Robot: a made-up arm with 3 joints. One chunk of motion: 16 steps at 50 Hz.
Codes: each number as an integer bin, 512 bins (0 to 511) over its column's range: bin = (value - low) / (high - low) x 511, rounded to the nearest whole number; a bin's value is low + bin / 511 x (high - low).
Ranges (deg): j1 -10..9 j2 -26..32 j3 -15..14
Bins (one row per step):
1: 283 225 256
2: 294 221 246
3: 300 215 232
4: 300 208 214
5: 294 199 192
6: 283 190 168
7: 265 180 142
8: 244 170 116
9: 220 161 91
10: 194 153 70
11: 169 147 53
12: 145 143 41
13: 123 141 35
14: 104 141 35
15: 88 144 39
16: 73 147 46
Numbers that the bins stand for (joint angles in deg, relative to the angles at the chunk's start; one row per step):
1: 0.52 -0.46 -0.47
2: 0.93 -0.92 -1.04
3: 1.15 -1.60 -1.83
4: 1.15 -2.39 -2.86
5: 0.93 -3.41 -4.10
6: 0.52 -4.43 -5.47
7: -0.15 -5.57 -6.94
8: -0.93 -6.70 -8.42
9: -1.82 -7.73 -9.84
10: -2.79 -8.63 -11.03
11: -3.72 -9.32 -11.99
12: -4.61 -9.77 -12.67
13: -5.43 -10.00 -13.01
14: -6.13 -10.00 -13.01
15: -6.73 -9.66 -12.79
16: -7.29 -9.32 -12.39

